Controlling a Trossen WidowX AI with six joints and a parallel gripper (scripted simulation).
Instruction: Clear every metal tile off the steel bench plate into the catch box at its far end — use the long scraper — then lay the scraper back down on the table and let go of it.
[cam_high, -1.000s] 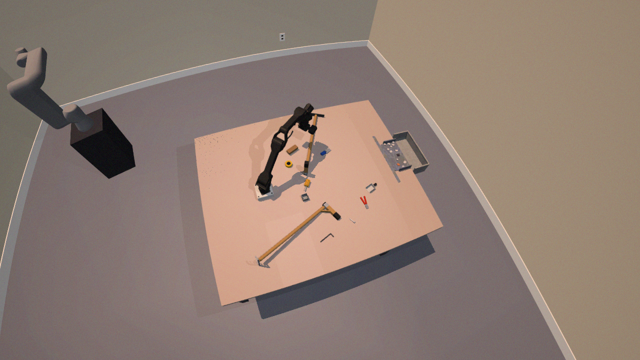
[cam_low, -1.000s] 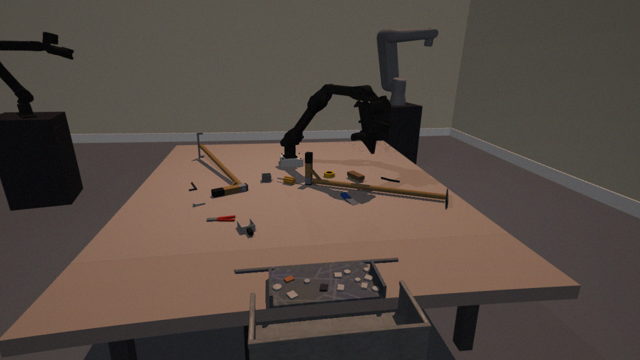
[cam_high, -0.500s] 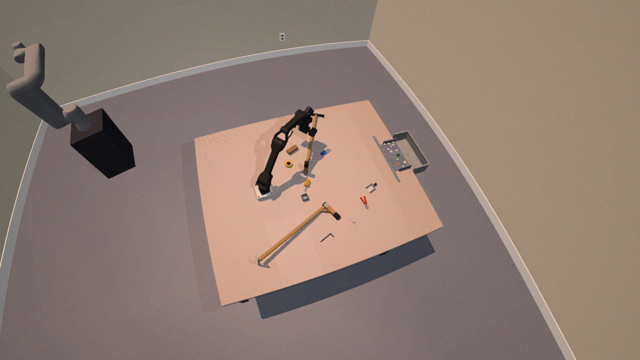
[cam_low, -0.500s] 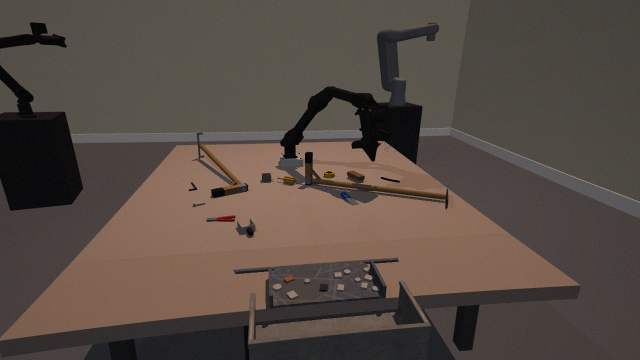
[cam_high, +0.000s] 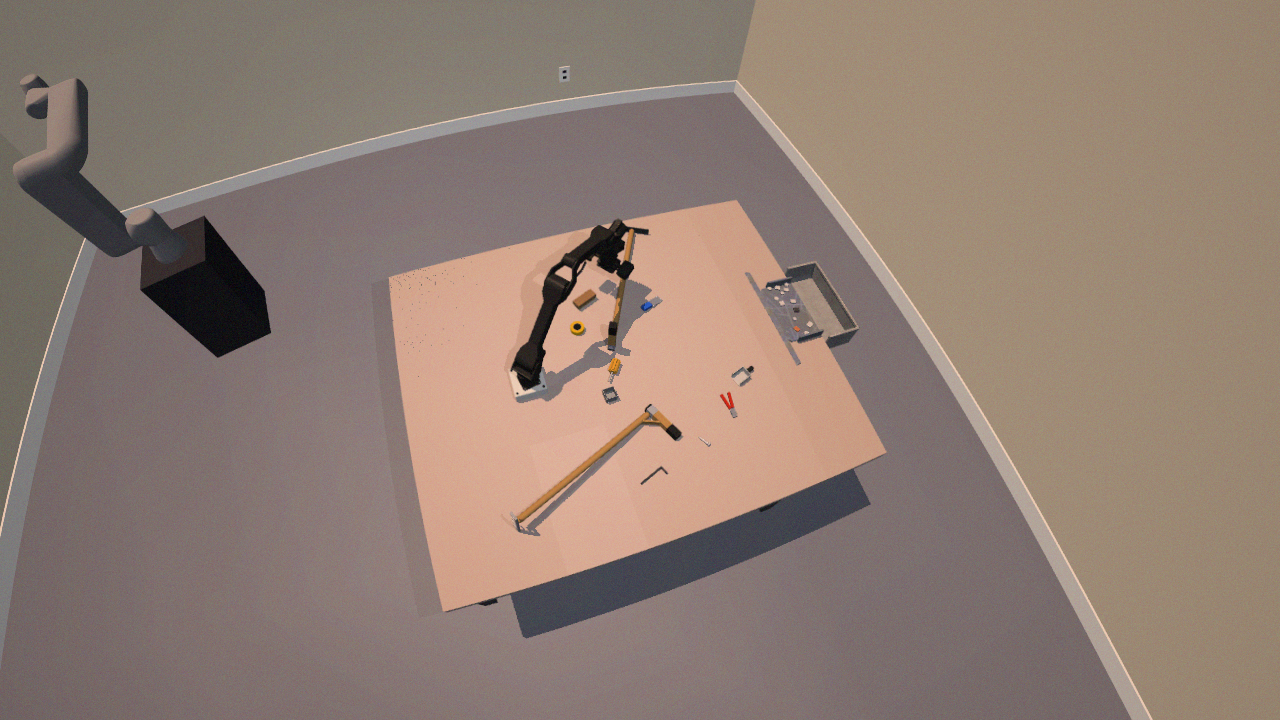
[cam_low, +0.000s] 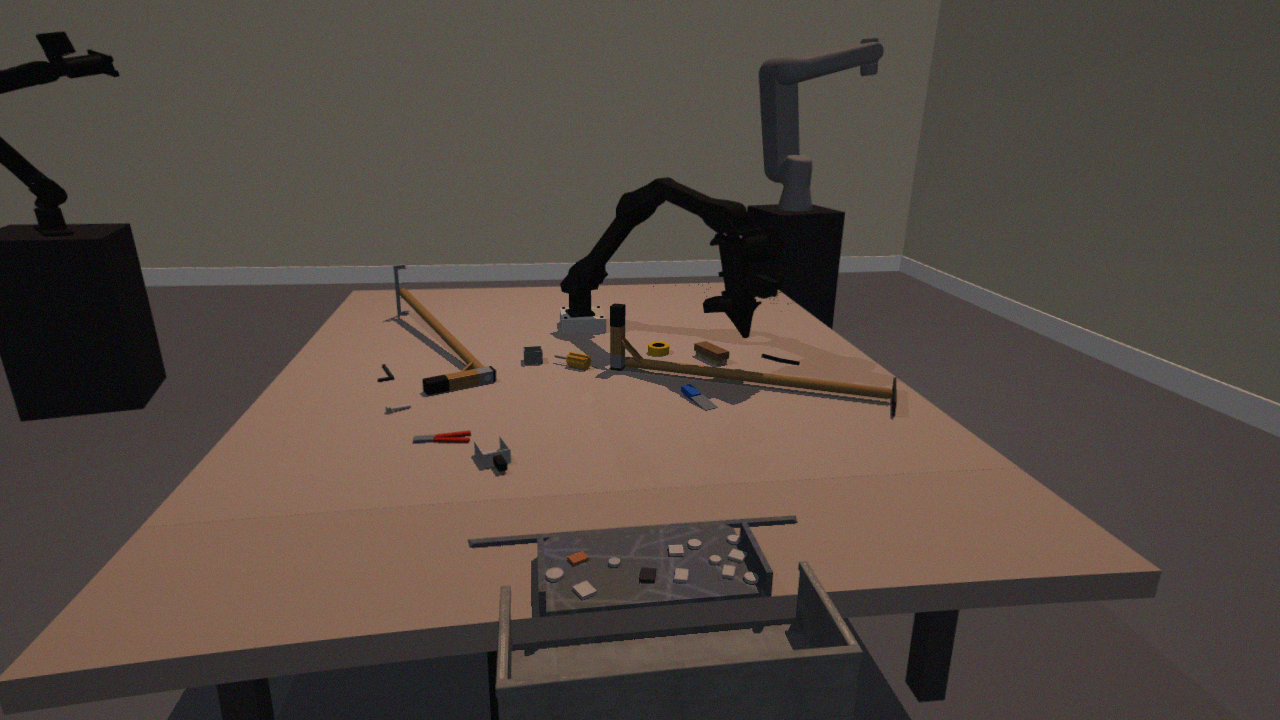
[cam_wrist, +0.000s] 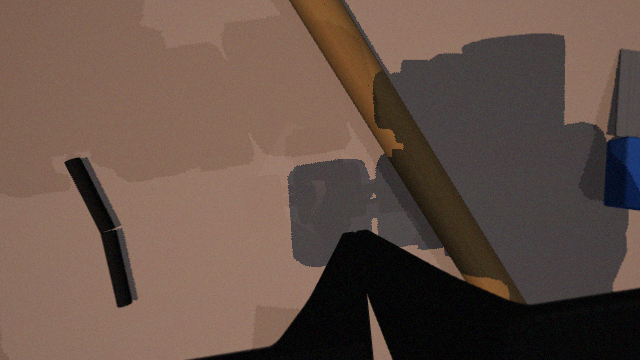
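Right now my gripper tip is 4 cm short of the long scraper, 3 cm above it and 2 cm to the left of it. Round my gripper tip: yellow tape roll (20 cm behind, 12 cm to the right, 8 cm below); blue-handled putty knife (15 cm to the right, 10 cm ahead, 8 cm below); wood block (12 cm behind, 7 cm below, 2 cm to the right).
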